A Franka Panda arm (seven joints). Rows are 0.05 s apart.
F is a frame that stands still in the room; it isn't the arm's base.
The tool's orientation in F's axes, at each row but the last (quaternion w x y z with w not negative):
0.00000, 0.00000, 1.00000, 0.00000
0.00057, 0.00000, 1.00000, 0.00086
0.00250, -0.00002, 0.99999, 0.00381
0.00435, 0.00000, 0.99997, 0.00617
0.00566, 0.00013, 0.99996, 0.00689
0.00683, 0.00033, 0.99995, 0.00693
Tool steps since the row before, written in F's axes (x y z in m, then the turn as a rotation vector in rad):
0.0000, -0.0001, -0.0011, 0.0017, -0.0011, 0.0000
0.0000, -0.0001, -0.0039, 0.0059, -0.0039, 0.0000
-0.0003, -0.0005, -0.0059, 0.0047, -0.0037, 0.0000
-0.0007, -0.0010, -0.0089, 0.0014, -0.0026, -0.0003
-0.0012, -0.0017, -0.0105, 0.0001, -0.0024, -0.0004
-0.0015, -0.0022, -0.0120, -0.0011, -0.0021, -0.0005
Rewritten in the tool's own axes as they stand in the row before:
0.0000, -0.0001, 0.0011, -0.0017, -0.0011, 0.0000
0.0000, -0.0001, 0.0039, -0.0059, -0.0039, 0.0000
0.0003, -0.0005, 0.0059, -0.0047, -0.0037, 0.0000
0.0008, -0.0011, 0.0089, -0.0014, -0.0026, 0.0003
0.0013, -0.0018, 0.0105, -0.0001, -0.0024, 0.0004
0.0017, -0.0024, 0.0119, 0.0011, -0.0021, 0.0005

